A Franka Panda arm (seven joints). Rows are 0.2 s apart.
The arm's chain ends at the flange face. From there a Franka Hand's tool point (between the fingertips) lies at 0.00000 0.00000 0.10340 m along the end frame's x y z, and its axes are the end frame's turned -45 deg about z.
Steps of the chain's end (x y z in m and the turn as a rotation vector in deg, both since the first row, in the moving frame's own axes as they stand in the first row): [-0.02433, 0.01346, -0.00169, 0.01, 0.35, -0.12]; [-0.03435, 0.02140, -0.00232, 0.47, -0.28, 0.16]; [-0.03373, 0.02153, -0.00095, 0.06, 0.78, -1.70]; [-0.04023, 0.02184, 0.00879, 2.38, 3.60, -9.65]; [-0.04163, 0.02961, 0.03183, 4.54, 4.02, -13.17]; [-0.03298, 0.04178, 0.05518, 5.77, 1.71, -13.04]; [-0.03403, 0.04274, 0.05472, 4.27, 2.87, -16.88]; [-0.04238, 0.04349, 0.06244, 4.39, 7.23, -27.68]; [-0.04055, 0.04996, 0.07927, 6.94, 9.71, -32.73]
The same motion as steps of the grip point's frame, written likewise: [-0.02626, -0.00725, -0.00169, -0.24, 0.25, -0.12]; [-0.03918, -0.01011, -0.00232, 0.53, 0.13, 0.16]; [-0.03799, -0.00772, -0.00096, -0.51, 0.59, -1.70]; [-0.03617, -0.01210, 0.00850, -0.86, 4.23, -9.65]; [-0.03964, -0.01040, 0.03125, 0.37, 6.05, -13.17]; [-0.04400, 0.00002, 0.05461, 2.87, 5.29, -13.04]; [-0.04558, 0.00307, 0.05431, 0.99, 5.05, -16.88]; [-0.04566, 0.00075, 0.06134, -2.01, 8.22, -27.68]; [-0.04306, 0.00409, 0.07709, -1.96, 11.77, -32.73]
